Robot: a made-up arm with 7 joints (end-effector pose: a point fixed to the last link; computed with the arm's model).
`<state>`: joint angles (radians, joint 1 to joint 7).
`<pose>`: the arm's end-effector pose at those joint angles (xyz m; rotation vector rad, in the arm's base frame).
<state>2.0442 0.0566 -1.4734 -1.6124 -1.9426 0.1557 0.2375</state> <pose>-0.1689 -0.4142 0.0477 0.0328 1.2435 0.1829</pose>
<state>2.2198 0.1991 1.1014 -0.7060 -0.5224 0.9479 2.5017</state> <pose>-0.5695 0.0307 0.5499 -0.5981 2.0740 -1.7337</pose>
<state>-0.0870 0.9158 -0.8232 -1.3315 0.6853 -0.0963 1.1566</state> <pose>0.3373 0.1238 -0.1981 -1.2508 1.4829 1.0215</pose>
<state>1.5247 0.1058 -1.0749 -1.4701 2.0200 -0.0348 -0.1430</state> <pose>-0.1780 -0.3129 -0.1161 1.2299 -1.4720 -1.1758</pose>
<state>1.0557 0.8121 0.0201 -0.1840 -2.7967 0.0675 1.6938</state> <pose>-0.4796 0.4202 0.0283 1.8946 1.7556 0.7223</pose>
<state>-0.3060 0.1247 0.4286 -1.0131 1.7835 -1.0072 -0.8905</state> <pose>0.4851 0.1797 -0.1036 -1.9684 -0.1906 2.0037</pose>
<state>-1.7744 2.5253 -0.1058 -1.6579 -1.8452 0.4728 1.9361</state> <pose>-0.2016 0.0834 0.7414 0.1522 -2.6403 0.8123</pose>
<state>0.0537 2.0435 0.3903 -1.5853 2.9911 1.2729 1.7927</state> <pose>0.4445 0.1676 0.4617 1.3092 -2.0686 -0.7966</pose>
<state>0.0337 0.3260 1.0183 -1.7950 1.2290 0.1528 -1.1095</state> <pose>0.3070 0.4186 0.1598 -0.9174 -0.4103 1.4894</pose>
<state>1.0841 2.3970 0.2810 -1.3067 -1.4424 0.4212 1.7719</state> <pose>0.4552 0.3957 0.1248 1.1095 -0.2603 0.7139</pose>
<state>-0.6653 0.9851 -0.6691 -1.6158 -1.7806 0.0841 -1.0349</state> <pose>0.5255 -0.0008 0.2111 2.1647 -2.1174 0.1118</pose>
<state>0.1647 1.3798 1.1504 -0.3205 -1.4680 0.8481 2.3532</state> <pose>0.0067 0.6844 0.2072 -1.2474 -1.6456 2.1549</pose>
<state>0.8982 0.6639 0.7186 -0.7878 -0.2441 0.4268 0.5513</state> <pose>-0.2614 0.4965 -0.1182 0.0888 0.7080 2.9184</pose>
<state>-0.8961 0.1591 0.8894 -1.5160 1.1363 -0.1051 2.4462</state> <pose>0.4762 0.2735 0.3507 1.2887 -0.7470 1.9067</pose>
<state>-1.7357 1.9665 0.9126 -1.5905 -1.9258 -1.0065 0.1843</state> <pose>-0.3848 0.2102 0.5744 -1.1878 1.8367 -2.1036</pose>
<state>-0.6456 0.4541 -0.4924 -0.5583 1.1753 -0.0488 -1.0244</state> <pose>0.5104 0.1186 -0.1524 -0.1236 0.4750 1.0145</pose>
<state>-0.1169 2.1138 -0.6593 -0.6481 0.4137 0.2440 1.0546</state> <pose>0.1843 0.6204 0.4521 -0.1621 -0.3761 2.1893</pose>
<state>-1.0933 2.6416 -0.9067 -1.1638 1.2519 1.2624 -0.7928</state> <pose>0.0221 0.4602 0.6078 0.3916 0.5682 2.4104</pose>
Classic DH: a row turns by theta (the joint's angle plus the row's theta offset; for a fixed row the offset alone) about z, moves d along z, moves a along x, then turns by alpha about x. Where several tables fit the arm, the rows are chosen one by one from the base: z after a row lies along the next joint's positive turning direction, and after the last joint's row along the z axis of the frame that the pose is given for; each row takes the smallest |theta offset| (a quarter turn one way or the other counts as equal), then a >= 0, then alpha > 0; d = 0 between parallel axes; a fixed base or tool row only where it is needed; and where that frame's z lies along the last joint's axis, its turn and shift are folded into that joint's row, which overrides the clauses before.
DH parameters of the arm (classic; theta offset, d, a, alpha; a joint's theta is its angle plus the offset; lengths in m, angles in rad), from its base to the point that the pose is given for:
base (fixed): 0 0.2364 0 -1.2217
joint 1: -1.5708 0.0329 0.0026 -1.5708
joint 2: 1.2217 0.04 0 1.5708
joint 3: -1.5708 -0.22 0 1.5708
joint 4: 0 -0.01 0.06 -1.5708
joint 5: 0 -0.39 0.02 1.5708
joint 6: 0 0 0 -1.5708
joint 7: -0.6055 -0.0387 -0.0032 1.5115
tool (fixed): -0.623 -0.0222 0 0

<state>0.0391 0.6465 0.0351 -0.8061 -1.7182 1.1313 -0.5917</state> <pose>0.2570 0.4061 -0.1475 2.6632 -0.0052 1.3214</pose>
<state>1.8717 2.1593 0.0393 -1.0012 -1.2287 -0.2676 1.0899</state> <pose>0.0066 0.6297 0.0651 2.0523 1.3159 0.1864</pose>
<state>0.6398 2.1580 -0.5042 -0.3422 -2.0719 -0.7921 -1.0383</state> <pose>0.1608 0.6271 0.4836 -1.4882 -1.4011 2.0885</pose>
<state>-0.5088 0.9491 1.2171 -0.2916 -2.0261 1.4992 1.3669</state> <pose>0.2442 0.5657 0.0193 0.1775 0.8240 -2.6863</pose>
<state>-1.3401 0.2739 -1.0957 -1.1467 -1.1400 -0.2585 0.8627</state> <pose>0.4706 -0.3343 0.2019 0.3628 -0.4843 -0.4012</pose>
